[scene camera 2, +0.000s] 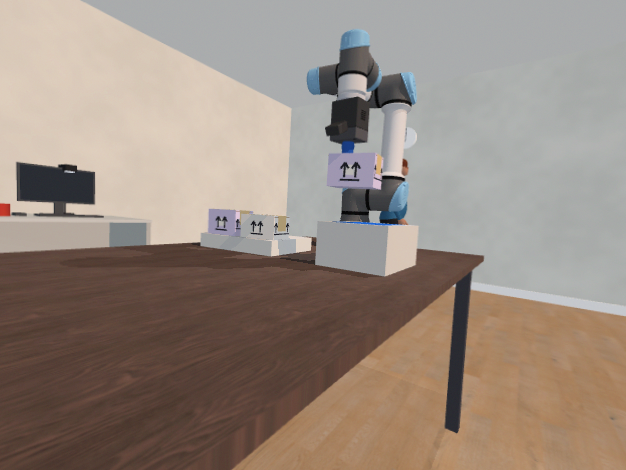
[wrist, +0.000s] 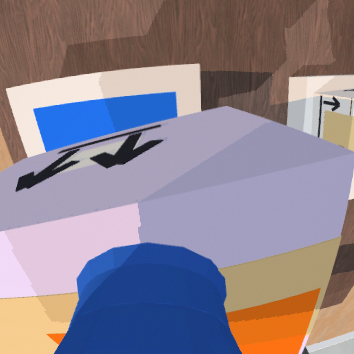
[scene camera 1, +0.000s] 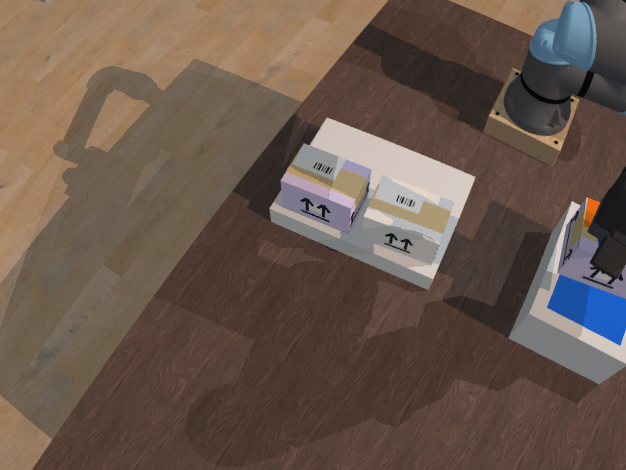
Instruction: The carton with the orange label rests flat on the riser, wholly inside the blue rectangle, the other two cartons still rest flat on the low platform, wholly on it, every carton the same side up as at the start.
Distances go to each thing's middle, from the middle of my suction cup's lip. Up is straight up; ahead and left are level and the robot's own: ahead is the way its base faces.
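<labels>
My suction cup is now 60 mm above the orange-label carton [scene camera 2: 345, 170], 10 mm to the right of it and 20 mm past it. Counting from my suction cup, I find the white carton [scene camera 1: 403, 218] 230 mm below, 300 mm to the right and 10 mm ahead; the low platform [scene camera 1: 385, 158] 290 mm below, 390 mm to the right and 30 mm behind; and the riser [scene camera 2: 381, 249] 260 mm below, 50 mm to the left and 70 mm behind. Going by their middles, of the things named here the low platform is the farthest from my suction cup.
</labels>
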